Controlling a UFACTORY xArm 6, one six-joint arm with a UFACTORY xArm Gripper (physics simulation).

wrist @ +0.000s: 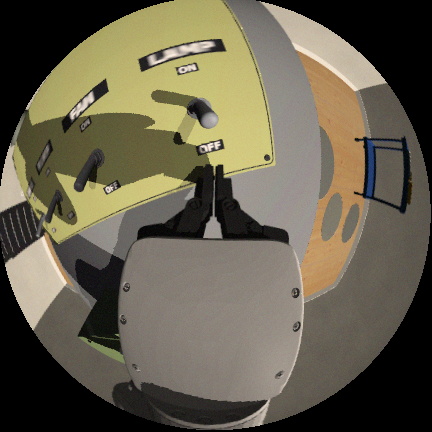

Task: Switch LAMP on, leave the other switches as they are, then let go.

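Note:
The yellow-green switch panel fills the upper left of the wrist view. The LAMP switch is a grey lever near the panel's right end, its tip leaning down toward its OFF label; its ON label is above. The FAN switch is left of it, its lever also leaning down. My gripper is shut and empty, its tips over the panel's lower edge, below the OFF label and apart from the LAMP lever.
Two more switches stand at the panel's far left. A grey surface surrounds the panel. A wooden surface with grey round patches is at the right, with a blue chair-like frame beyond it. A dark slatted object is at far left.

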